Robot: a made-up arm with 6 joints.
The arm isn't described. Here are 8 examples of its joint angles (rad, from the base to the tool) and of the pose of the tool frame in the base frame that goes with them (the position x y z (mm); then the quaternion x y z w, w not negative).
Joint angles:
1: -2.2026 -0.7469 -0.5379 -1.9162 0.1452 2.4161
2: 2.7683 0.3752 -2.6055 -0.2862 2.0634 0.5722
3: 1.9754 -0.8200 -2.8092 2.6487 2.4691 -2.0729
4: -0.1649 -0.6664 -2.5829 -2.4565 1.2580 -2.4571
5: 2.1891 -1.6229 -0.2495 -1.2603 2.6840 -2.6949
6: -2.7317 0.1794 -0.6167 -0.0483 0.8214 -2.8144
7: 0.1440 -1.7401 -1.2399 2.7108 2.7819 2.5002
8: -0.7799 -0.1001 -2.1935 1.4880 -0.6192 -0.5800
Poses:
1: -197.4 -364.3 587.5 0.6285 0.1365 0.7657 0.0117
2: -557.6 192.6 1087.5 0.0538 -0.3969 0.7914 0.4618
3: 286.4 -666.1 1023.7 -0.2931 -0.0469 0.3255 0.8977
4: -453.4 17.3 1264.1 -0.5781 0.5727 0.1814 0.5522
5: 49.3 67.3 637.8 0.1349 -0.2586 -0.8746 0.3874
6: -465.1 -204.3 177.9 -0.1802 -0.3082 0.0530 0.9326
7: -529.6 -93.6 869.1 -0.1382 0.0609 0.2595 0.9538
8: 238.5 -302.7 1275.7 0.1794 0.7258 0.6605 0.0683
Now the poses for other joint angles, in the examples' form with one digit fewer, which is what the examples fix.
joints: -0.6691 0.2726 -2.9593 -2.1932 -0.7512 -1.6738
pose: 281 -210 1297 0.513 -0.444 -0.595 0.431
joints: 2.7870 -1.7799 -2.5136 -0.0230 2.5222 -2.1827
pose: 934 -334 403 -0.364 0.759 -0.129 0.524
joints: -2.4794 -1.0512 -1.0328 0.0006 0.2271 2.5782
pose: -88 -93 1044 -0.082 0.614 0.570 0.540
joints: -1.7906 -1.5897 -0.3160 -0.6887 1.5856 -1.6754
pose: -49 -107 645 -0.328 0.255 0.046 0.908
